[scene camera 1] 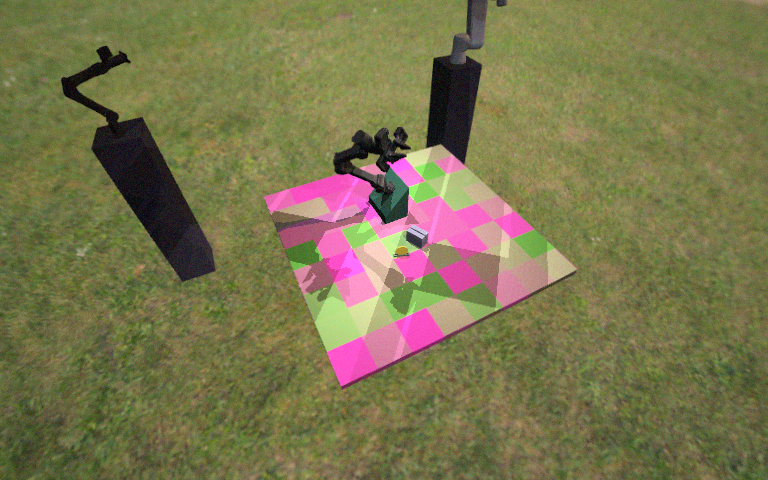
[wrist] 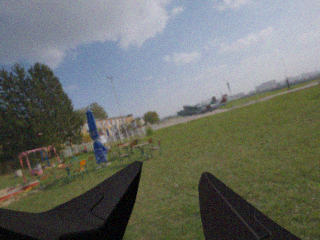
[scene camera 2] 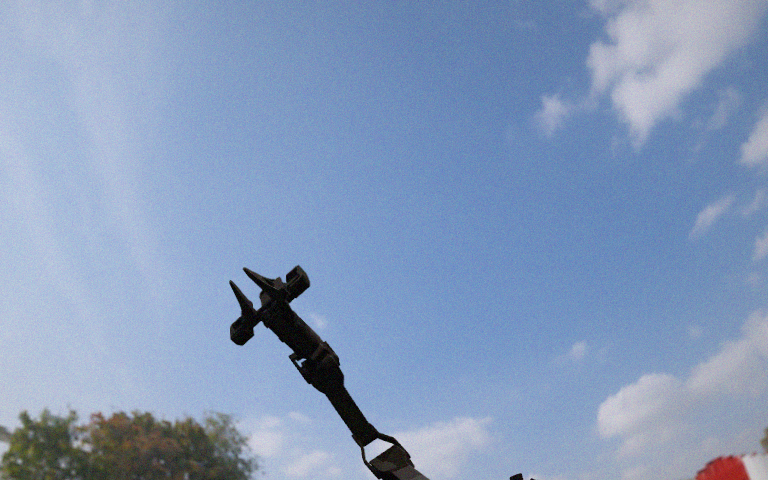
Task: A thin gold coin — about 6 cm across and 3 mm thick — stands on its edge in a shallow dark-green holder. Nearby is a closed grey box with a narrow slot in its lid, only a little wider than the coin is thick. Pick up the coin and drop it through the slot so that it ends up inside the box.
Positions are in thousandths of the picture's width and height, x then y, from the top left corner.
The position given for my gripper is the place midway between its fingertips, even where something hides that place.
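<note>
What I see is my gripper (scene camera 2: 308, 572). Scene camera 1 shows me the gripper (scene camera 1: 532, 316) too, and in the wrist view I find my gripper (wrist: 536, 727) as well.
</note>
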